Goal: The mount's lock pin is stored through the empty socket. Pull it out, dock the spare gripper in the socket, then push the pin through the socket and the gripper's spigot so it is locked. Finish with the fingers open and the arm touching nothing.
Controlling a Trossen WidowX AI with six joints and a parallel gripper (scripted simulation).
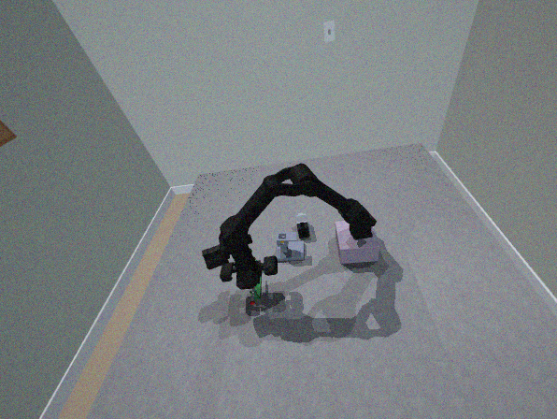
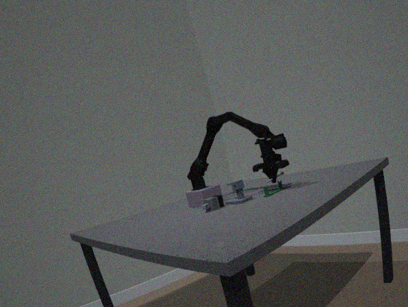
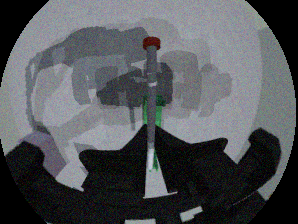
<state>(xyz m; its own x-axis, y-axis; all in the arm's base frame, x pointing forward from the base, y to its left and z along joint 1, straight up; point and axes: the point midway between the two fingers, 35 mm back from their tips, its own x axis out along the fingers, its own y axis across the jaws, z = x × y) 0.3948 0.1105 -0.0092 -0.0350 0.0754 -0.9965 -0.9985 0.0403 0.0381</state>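
The green cradle lies 30 mm to the right of my gripper tip, 20 mm below it and 10 mm ahead of it. Also, from my gripper tip: socket 140 mm to the right, 120 mm behind, 10 mm above; spare gripper 250 mm to the right, 190 mm behind, 10 mm below.
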